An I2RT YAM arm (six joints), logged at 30 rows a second.
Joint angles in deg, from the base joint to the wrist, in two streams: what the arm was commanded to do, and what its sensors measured. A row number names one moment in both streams.
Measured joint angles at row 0:
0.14, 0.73, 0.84, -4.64, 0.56, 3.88
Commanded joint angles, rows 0 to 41:
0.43, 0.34, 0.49, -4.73, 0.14, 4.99
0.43, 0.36, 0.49, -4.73, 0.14, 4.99
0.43, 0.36, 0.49, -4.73, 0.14, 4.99
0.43, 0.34, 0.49, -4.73, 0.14, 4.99
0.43, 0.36, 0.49, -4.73, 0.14, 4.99
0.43, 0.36, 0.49, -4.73, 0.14, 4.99
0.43, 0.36, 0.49, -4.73, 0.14, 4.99
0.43, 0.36, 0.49, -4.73, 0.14, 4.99
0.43, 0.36, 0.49, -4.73, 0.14, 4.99
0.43, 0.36, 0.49, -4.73, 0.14, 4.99
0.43, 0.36, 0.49, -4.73, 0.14, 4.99
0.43, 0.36, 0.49, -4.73, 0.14, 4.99
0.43, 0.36, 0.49, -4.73, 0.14, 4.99
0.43, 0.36, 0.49, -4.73, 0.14, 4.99
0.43, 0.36, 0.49, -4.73, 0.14, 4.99
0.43, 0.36, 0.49, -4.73, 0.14, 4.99
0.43, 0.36, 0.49, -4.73, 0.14, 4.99
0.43, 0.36, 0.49, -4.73, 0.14, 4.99
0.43, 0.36, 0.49, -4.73, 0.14, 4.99
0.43, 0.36, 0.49, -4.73, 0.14, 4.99
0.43, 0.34, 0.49, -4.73, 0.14, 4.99
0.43, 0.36, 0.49, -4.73, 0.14, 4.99
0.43, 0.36, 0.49, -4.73, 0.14, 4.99
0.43, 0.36, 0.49, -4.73, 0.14, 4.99
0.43, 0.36, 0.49, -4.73, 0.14, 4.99
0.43, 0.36, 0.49, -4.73, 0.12, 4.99
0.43, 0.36, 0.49, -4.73, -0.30, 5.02
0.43, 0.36, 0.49, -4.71, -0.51, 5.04
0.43, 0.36, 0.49, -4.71, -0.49, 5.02
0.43, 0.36, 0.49, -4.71, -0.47, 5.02
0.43, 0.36, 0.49, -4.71, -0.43, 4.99
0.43, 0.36, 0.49, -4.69, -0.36, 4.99
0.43, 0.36, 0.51, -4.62, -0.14, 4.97
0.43, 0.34, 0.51, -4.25, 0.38, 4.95
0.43, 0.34, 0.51, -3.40, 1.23, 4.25
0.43, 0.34, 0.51, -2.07, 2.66, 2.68
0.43, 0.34, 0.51, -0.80, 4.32, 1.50
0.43, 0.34, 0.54, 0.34, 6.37, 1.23
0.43, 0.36, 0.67, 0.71, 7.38, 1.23
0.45, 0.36, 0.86, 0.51, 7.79, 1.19
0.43, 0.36, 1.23, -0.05, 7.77, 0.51
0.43, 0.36, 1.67, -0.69, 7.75, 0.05
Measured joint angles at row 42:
0.14, 0.73, 0.80, -0.03, 4.75, 2.07
